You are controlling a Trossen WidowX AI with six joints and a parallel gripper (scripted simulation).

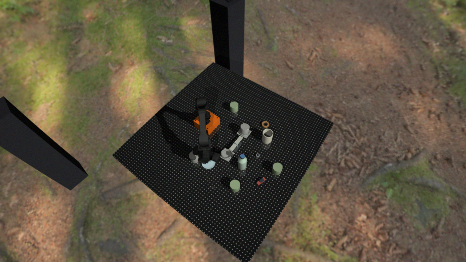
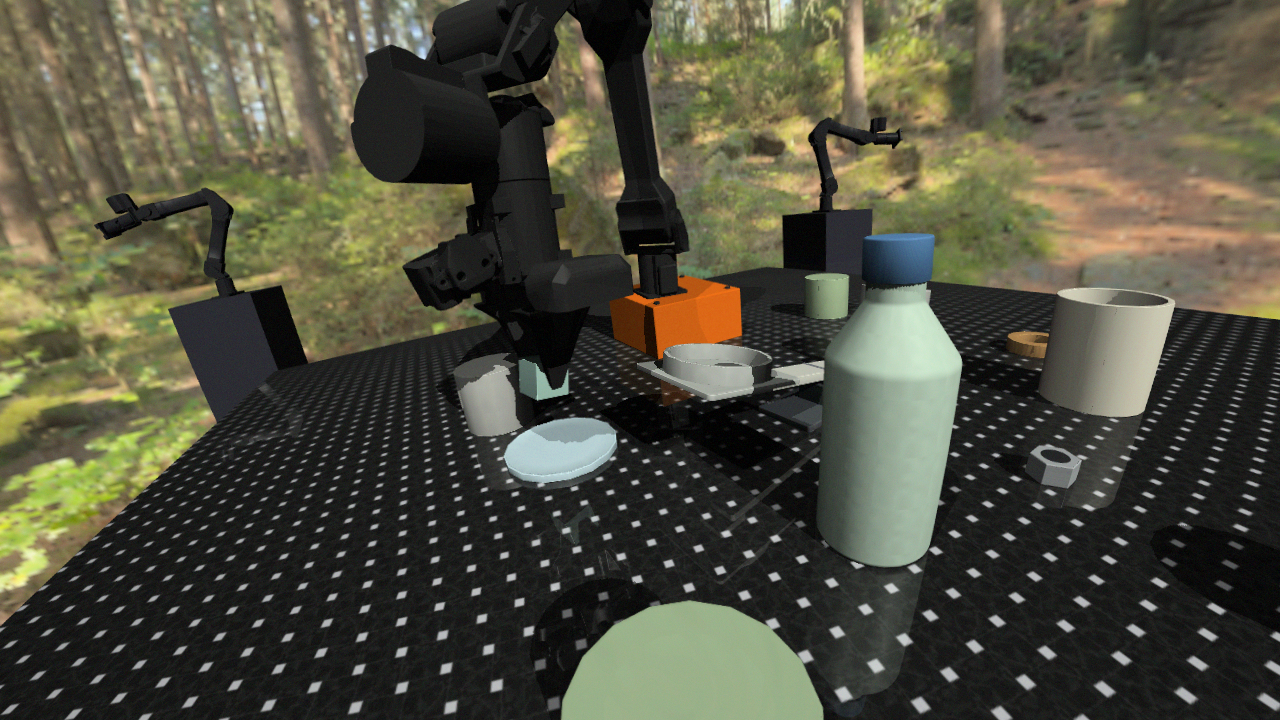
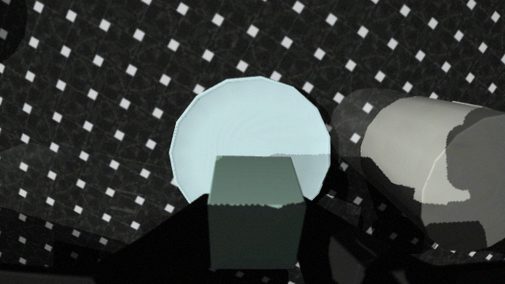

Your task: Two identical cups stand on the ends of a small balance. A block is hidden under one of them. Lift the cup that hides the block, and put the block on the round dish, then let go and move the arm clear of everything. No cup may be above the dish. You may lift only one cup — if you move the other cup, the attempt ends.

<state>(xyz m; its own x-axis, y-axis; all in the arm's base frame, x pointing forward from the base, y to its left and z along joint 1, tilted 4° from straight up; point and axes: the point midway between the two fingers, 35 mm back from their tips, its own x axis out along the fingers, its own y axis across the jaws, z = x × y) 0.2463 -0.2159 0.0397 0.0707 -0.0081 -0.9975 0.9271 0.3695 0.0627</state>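
Right now the round pale blue dish is 60 mm below my gripper tip. From my gripper tip the other things lie so: pale green block 10 mm above; red thing 380 mm ahead, 150 mm to the left, 50 mm below; metal nut 290 mm to the left, 230 mm ahead, 60 mm below.
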